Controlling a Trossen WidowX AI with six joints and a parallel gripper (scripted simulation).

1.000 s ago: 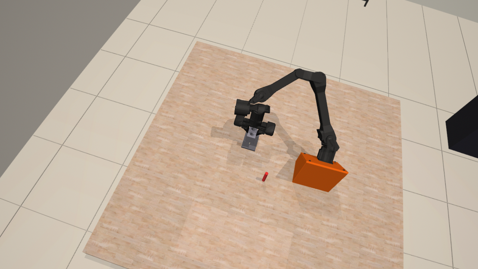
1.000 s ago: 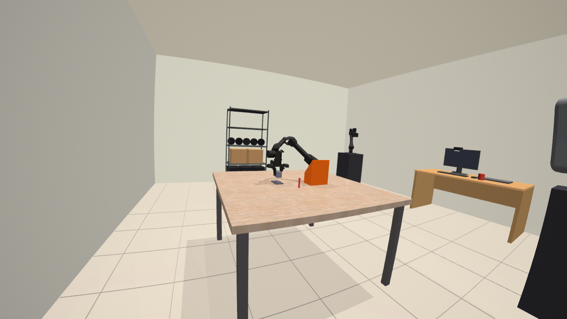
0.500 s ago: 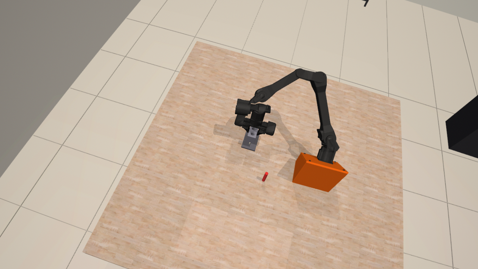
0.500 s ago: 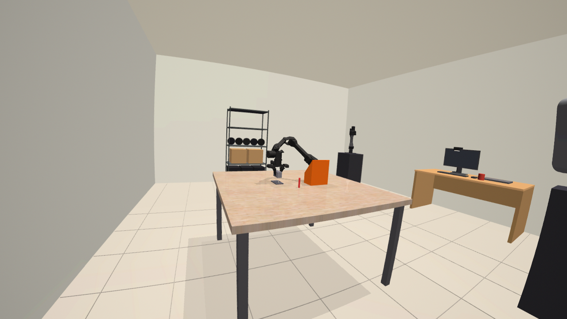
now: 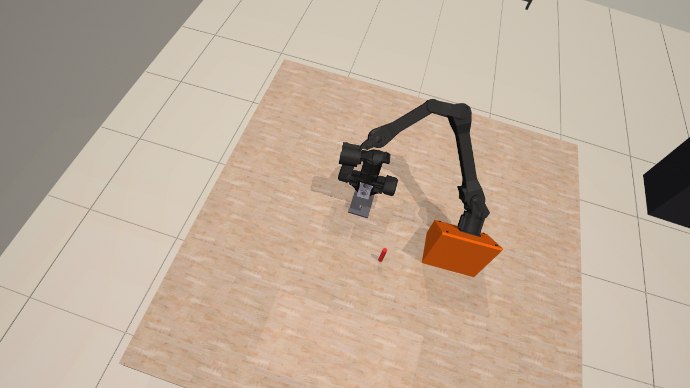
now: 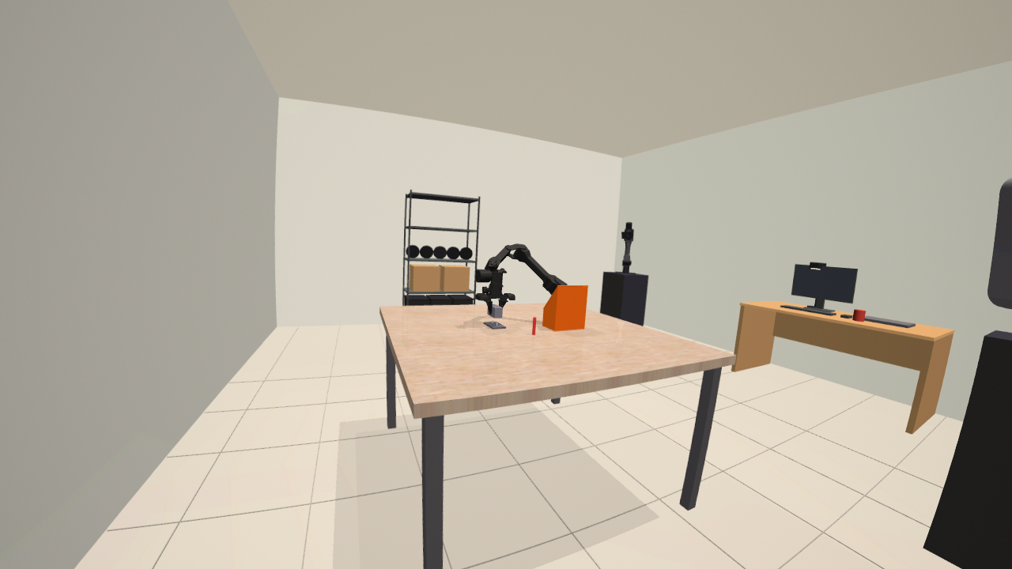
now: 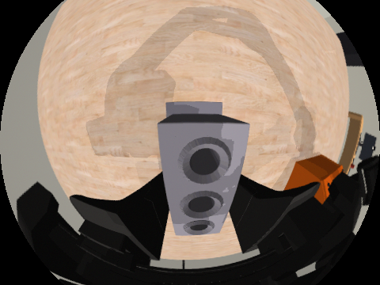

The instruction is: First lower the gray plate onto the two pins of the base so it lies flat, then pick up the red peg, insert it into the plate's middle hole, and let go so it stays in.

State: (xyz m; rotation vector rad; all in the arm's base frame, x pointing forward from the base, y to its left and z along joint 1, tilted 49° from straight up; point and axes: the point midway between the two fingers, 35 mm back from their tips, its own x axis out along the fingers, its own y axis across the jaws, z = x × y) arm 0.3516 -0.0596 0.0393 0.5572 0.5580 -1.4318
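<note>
Now: gripper tip 120 mm past the red peg, 190 mm to the right of it and 20 mm above it. From my gripper tip the other things lie so: gray plate: 30 mm above.
</note>
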